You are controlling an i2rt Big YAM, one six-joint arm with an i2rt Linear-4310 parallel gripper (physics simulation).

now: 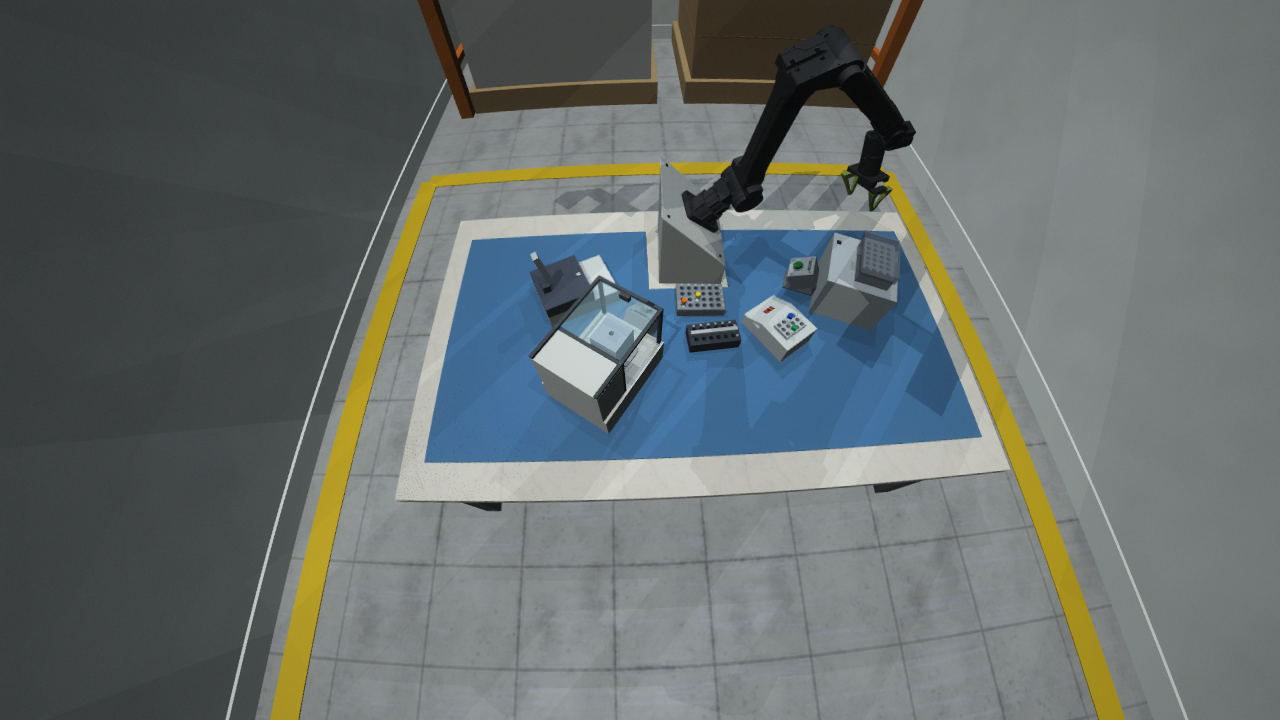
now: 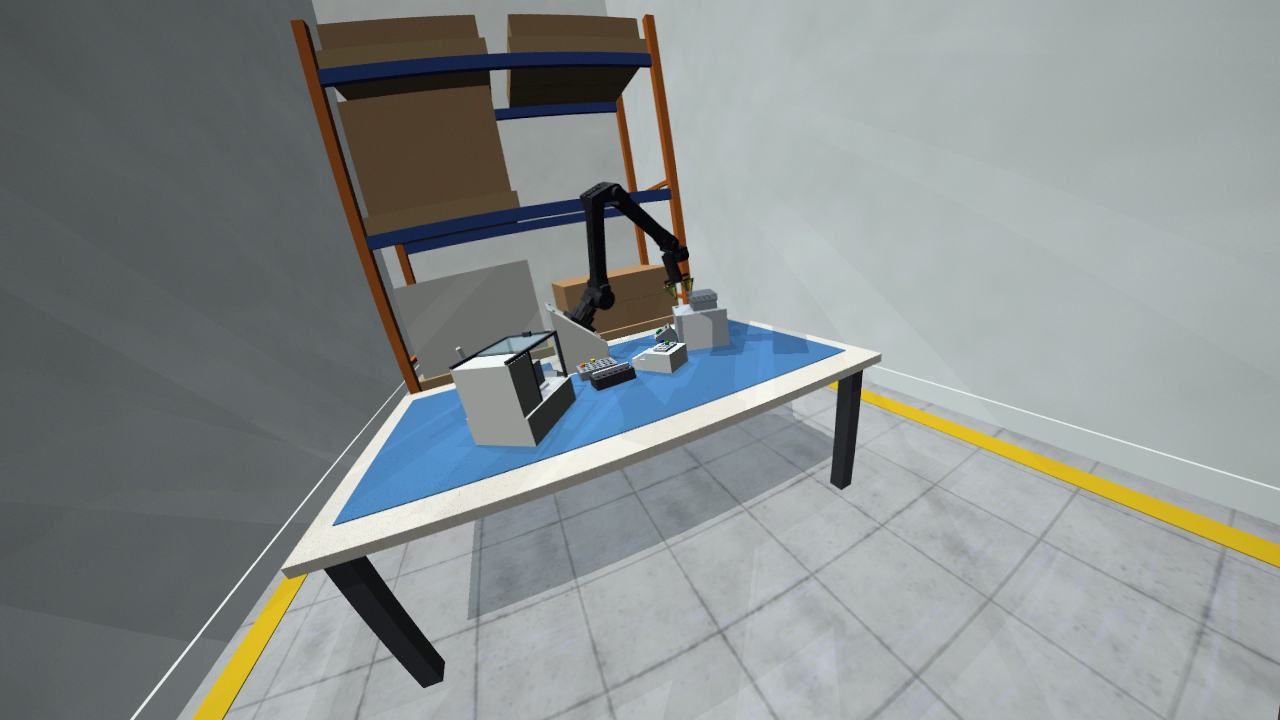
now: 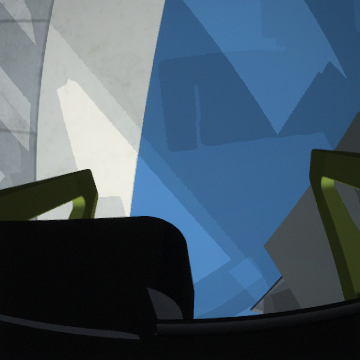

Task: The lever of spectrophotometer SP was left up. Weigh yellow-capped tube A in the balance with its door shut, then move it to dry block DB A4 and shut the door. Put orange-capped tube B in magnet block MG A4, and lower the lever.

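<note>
My gripper [image 1: 861, 198] [image 2: 680, 295] [image 3: 200, 172] is open and empty, high behind the grey box at the right. Yellow-capped tube A [image 1: 698, 293] and orange-capped tube B [image 1: 684, 300] stand in the grey rack [image 1: 699, 312] before the arm base. The dark magnet block [image 1: 713, 339] [image 2: 613, 377] lies in front of it. The white sloped unit [image 1: 760, 317] [image 2: 660, 360], probably the dry block, has blue and green spots on its grid. The balance [image 1: 572, 367] [image 2: 492, 402] stands left; its side facing the rack looks open. A lever [image 1: 537, 263] stands up on the dark unit [image 1: 562, 286] behind it.
A large grey box [image 1: 845, 291] [image 2: 702, 331] [image 3: 305, 245] bears a gridded grey block [image 1: 879, 255] [image 2: 702, 298] on top. A small box with a green button [image 1: 798, 265] stands left of it. The arm's base bracket [image 1: 684, 255] is at the table's back middle.
</note>
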